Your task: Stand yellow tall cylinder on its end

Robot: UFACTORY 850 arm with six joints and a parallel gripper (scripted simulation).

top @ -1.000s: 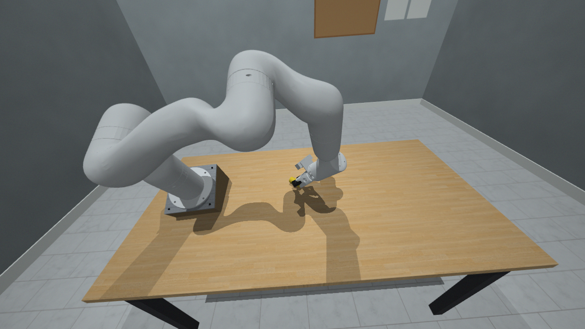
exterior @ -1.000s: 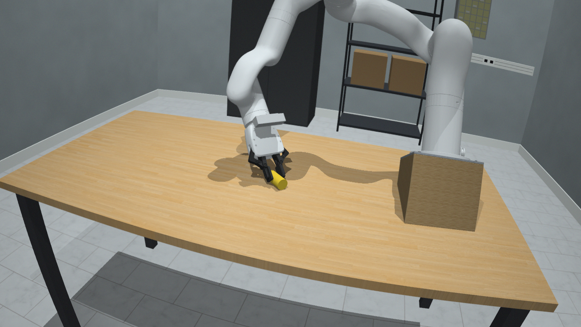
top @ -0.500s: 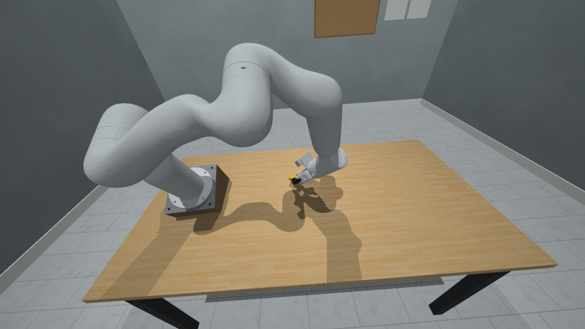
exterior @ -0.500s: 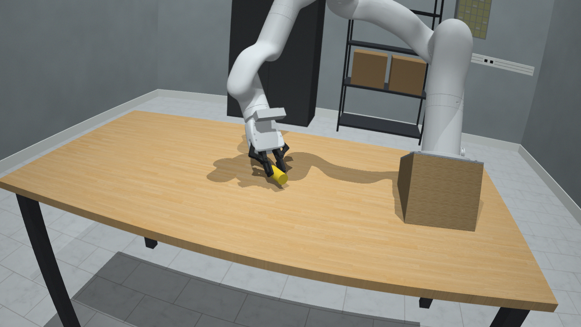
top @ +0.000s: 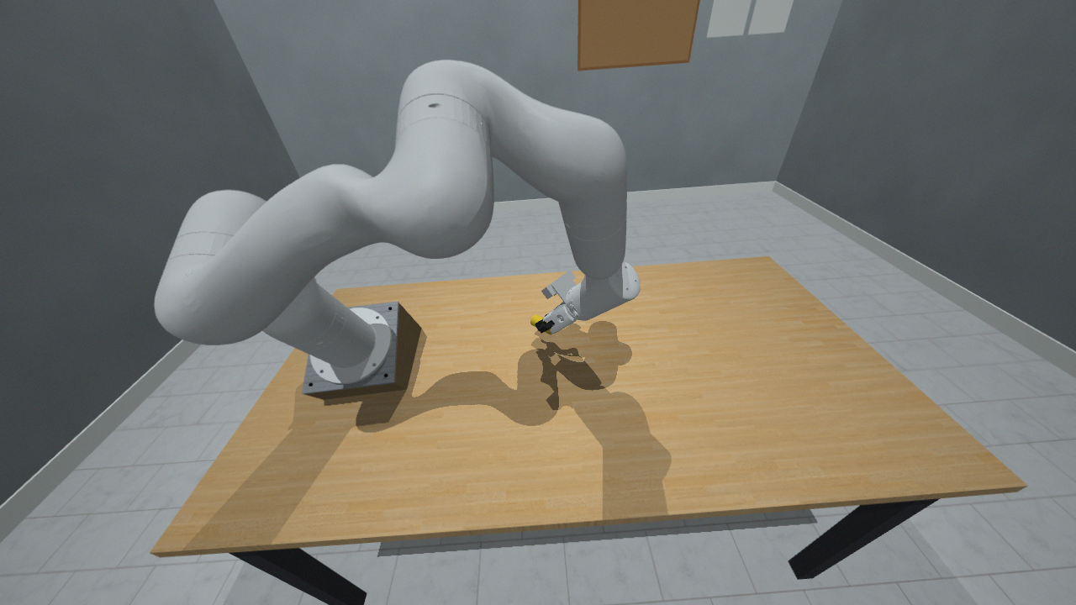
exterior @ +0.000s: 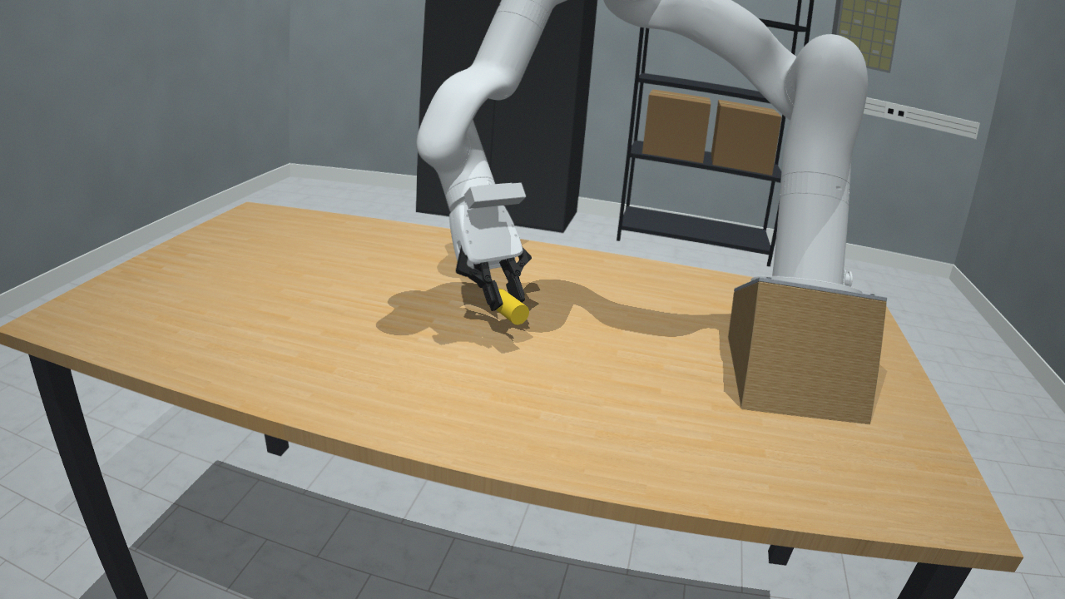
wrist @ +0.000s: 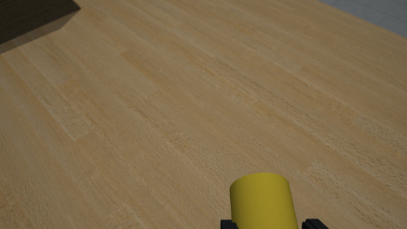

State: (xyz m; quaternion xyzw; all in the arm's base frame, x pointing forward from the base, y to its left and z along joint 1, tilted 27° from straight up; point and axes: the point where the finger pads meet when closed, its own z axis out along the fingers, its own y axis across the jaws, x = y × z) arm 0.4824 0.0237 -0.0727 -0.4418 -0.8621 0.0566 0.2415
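My hand is 1 cm past the yellow tall cylinder, 1 cm to the right of it and 2 cm above it.
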